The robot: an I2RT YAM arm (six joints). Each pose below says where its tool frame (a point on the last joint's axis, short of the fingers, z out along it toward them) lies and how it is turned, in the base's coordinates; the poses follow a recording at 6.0 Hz.
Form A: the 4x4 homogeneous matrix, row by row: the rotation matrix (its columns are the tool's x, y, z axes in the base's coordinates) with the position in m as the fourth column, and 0 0 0 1 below. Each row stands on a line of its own.
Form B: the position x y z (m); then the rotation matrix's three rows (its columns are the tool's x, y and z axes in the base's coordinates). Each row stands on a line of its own. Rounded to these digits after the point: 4 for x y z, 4 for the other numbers.
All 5 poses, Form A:
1:
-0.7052 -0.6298 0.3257 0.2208
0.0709 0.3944 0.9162 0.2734
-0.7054 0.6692 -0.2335 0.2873
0 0 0 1
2:
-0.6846 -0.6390 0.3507 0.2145
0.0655 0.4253 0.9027 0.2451
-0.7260 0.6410 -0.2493 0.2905
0 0 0 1
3:
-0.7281 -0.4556 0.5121 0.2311
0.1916 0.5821 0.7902 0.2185
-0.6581 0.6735 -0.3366 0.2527
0 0 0 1
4:
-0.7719 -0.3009 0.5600 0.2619
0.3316 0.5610 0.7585 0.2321
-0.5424 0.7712 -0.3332 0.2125
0 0 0 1
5:
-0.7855 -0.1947 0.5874 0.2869
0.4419 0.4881 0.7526 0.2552
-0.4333 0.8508 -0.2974 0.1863
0 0 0 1
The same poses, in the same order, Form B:
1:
0.2208 0.2734 0.2873
-0.7052 -0.6298 0.3257
0.0709 0.3944 0.9162
-0.7054 0.6692 -0.2335

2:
0.2145 0.2451 0.2905
-0.6846 -0.6390 0.3507
0.0655 0.4253 0.9027
-0.7260 0.6410 -0.2493

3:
0.2311 0.2185 0.2527
-0.7281 -0.4556 0.5121
0.1916 0.5821 0.7902
-0.6581 0.6735 -0.3366

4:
0.2619 0.2321 0.2125
-0.7719 -0.3009 0.5600
0.3316 0.5610 0.7585
-0.5424 0.7712 -0.3332

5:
0.2869 0.2552 0.1863
-0.7855 -0.1947 0.5874
0.4419 0.4881 0.7526
-0.4333 0.8508 -0.2974

